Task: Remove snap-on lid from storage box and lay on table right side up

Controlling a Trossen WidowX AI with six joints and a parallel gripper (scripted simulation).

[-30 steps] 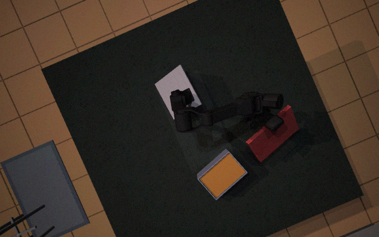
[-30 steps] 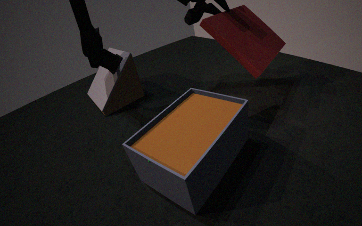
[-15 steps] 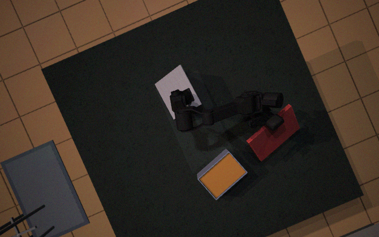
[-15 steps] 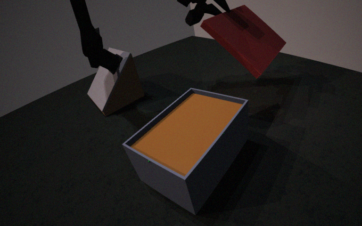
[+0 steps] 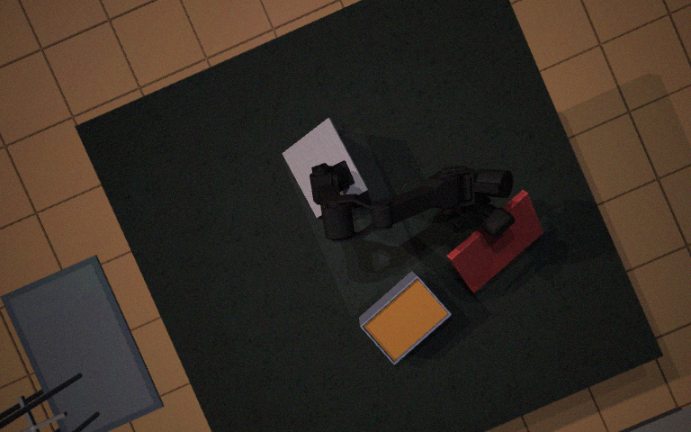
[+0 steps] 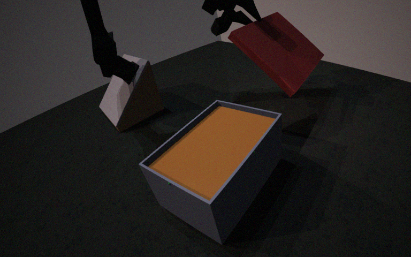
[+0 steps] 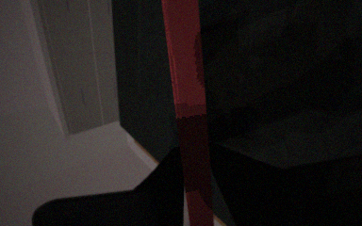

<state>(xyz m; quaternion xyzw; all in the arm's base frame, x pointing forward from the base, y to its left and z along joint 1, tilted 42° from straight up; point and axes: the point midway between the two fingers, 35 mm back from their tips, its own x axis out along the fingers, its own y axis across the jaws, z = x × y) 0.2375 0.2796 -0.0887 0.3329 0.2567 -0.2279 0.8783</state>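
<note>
The red lid lies 6 cm ahead of my gripper tip, 2 cm to the left of it and 5 cm below it. Also, from my gripper tip: grey storage box 16 cm ahead, 28 cm to the right, 16 cm below.
</note>
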